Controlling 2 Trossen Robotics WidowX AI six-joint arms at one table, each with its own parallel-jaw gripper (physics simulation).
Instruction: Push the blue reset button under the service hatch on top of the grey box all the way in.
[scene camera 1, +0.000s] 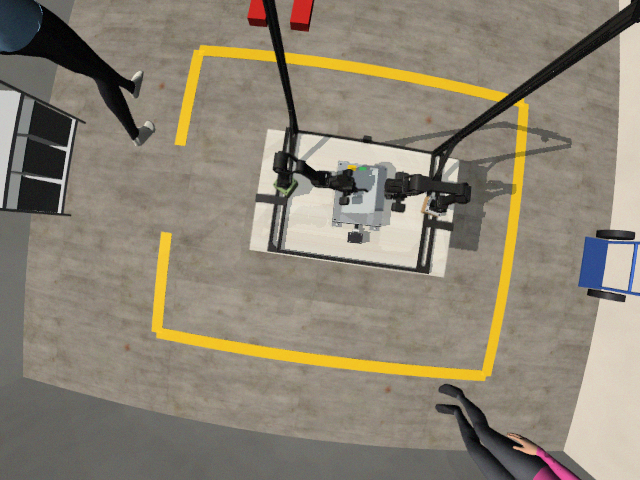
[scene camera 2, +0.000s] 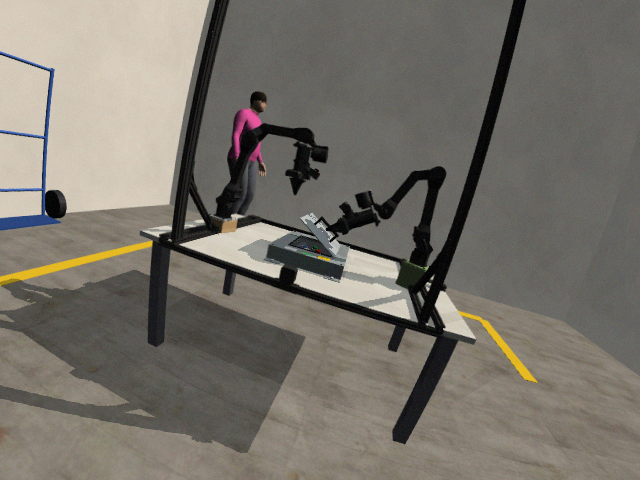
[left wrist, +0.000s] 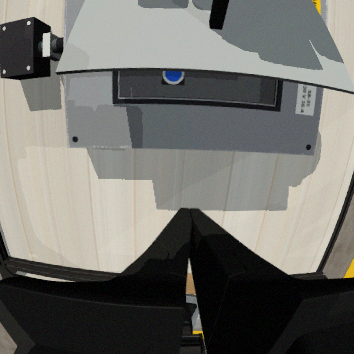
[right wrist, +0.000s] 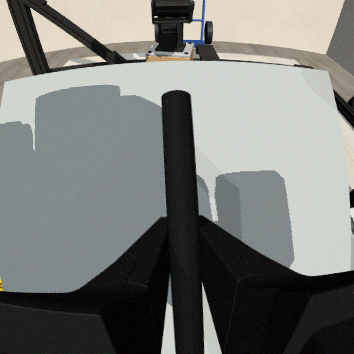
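Service hatch (scene camera 1: 364, 201), (scene camera 2: 312, 223), (left wrist: 297, 48), (right wrist: 101, 152). My right gripper (right wrist: 180, 224). My left gripper (left wrist: 187, 216) shut, holding nothing.
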